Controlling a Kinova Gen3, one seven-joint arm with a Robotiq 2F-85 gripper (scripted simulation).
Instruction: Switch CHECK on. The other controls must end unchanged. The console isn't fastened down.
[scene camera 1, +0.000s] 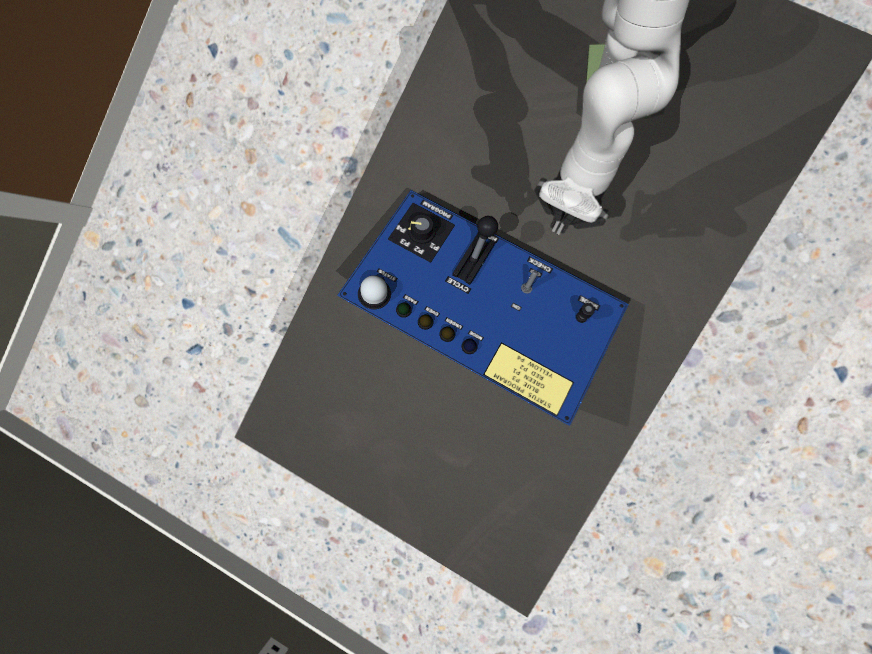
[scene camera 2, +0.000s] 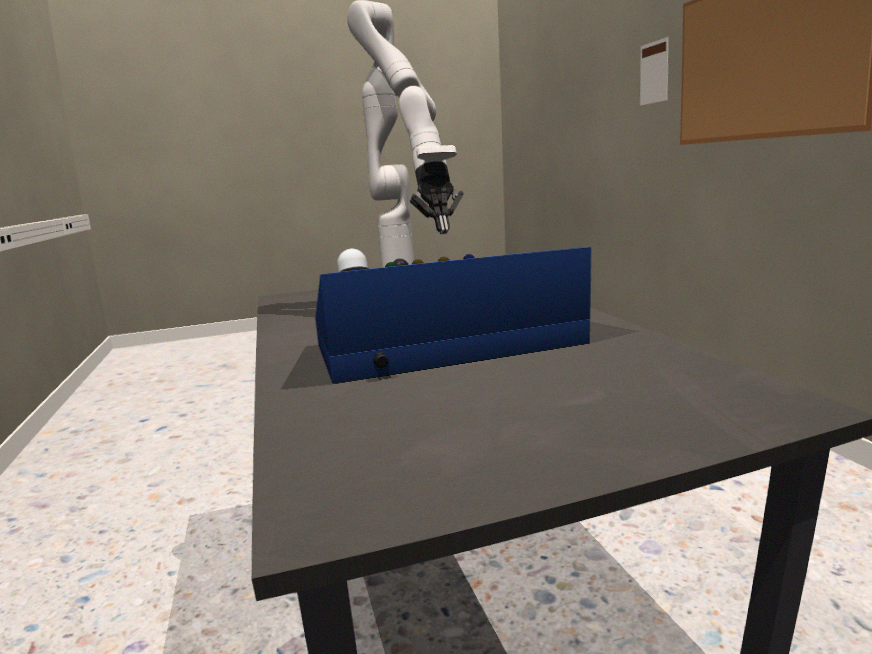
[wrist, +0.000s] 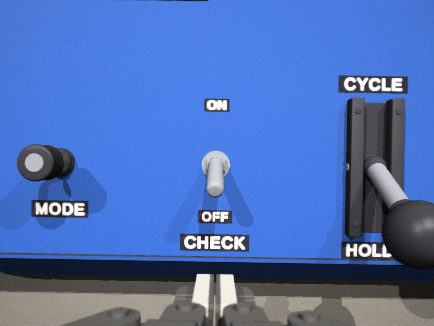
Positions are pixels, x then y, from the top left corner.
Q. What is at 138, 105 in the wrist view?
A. A blue console.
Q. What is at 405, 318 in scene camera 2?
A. A blue console.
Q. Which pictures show the blue console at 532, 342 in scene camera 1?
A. Scene camera 1, scene camera 2 and the wrist view: all of them.
